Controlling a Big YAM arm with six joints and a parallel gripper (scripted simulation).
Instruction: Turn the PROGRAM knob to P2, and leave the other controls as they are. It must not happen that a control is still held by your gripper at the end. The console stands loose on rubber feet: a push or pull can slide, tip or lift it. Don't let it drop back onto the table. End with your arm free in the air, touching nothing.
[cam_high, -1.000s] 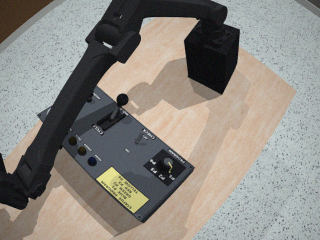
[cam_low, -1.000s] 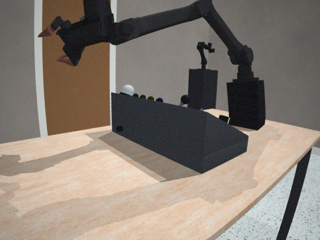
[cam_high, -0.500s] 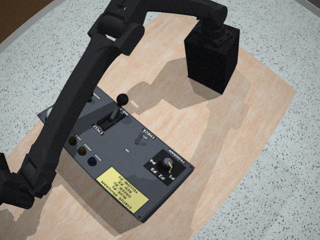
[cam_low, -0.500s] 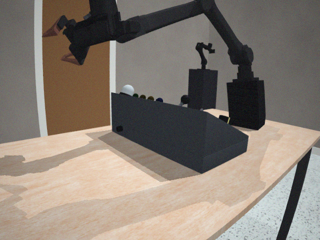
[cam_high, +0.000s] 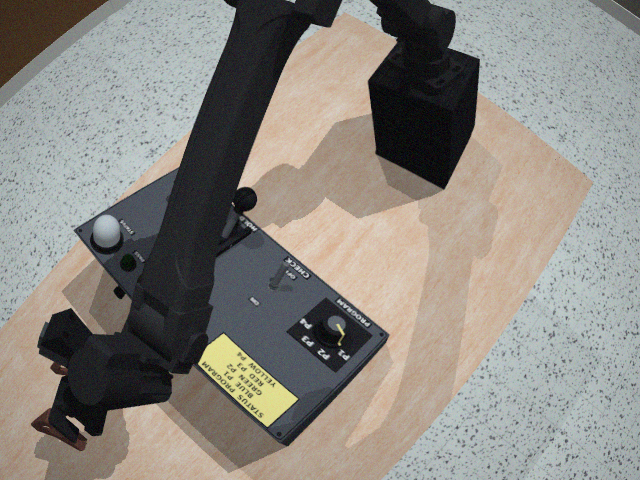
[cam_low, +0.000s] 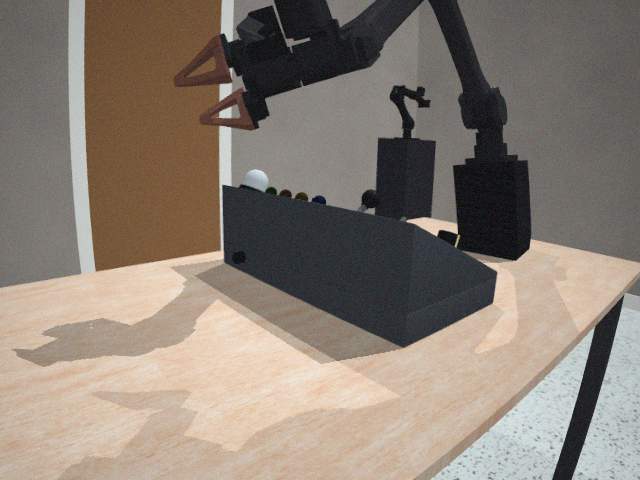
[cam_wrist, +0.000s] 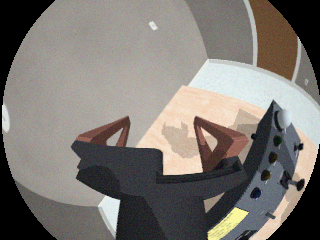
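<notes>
Now: hand 40 cm past the ball-topped lever, 20 cm above it and 11 cm to the left of it. From my hand the other things lie so: small knob (36 cm behind, 22 cm to the right, 21 cm below); then check toggle (38 cm behind, 22 cm below, 1 cm to the left); then dark grey console (34 cm behind, 24 cm below, 4 cm to the right).
</notes>
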